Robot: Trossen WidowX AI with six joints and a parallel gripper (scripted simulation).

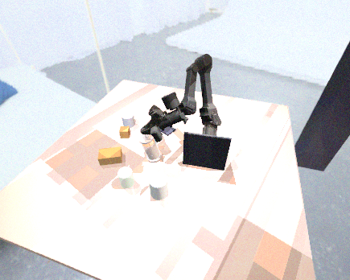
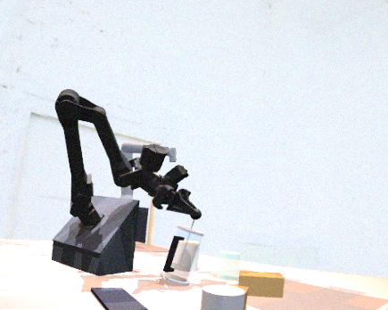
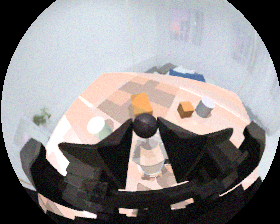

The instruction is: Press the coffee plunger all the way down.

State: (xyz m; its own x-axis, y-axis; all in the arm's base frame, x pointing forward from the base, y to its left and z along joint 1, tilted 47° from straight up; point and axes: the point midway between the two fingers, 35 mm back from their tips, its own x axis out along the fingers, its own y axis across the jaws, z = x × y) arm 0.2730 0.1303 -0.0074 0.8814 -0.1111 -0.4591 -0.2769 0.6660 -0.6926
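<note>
The glass coffee press is 2 cm behind my gripper tip, 3 cm to the right of it and 9 cm below it. The rest, counted from my gripper tip: greenish glass 2 cm ahead, 17 cm to the left, 15 cm below; then grey cup 21 cm ahead, 24 cm to the right, 16 cm below; then dark flat slab 1 cm behind, 27 cm to the right, 19 cm below.
</note>
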